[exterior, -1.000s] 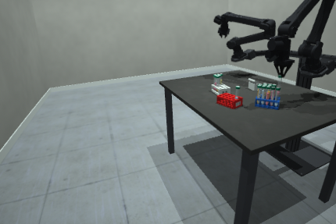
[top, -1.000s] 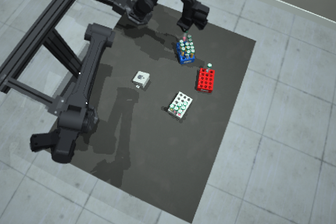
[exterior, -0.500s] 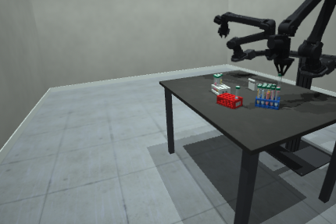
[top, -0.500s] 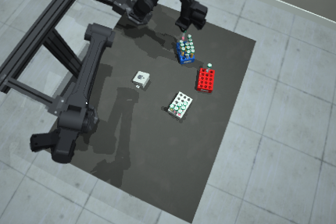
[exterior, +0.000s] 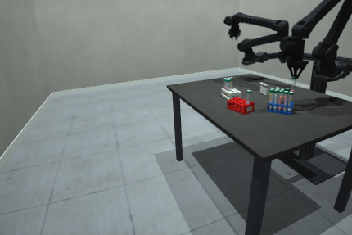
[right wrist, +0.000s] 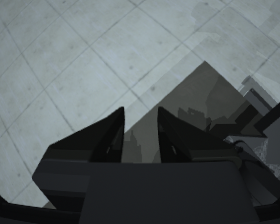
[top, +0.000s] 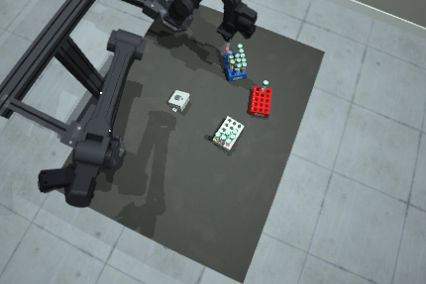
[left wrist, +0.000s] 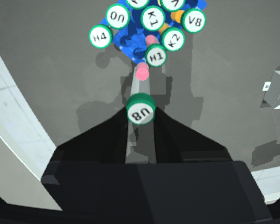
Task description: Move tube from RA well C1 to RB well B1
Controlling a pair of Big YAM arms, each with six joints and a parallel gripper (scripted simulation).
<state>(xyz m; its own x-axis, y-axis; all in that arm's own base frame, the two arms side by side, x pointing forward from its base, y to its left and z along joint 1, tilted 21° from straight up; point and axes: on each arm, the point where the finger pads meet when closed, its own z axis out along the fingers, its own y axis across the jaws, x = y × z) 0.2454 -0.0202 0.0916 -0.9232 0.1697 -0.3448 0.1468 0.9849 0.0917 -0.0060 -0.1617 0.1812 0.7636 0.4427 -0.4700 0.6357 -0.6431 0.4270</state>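
Right now my left hand is 60 mm above the tube. Also, from my left hand: white rack RB 150 mm ahead, 360 mm to the right, 170 mm below; red rack 240 mm ahead, 160 mm to the right, 170 mm below; white button box 120 mm behind, 300 mm to the right, 150 mm below.
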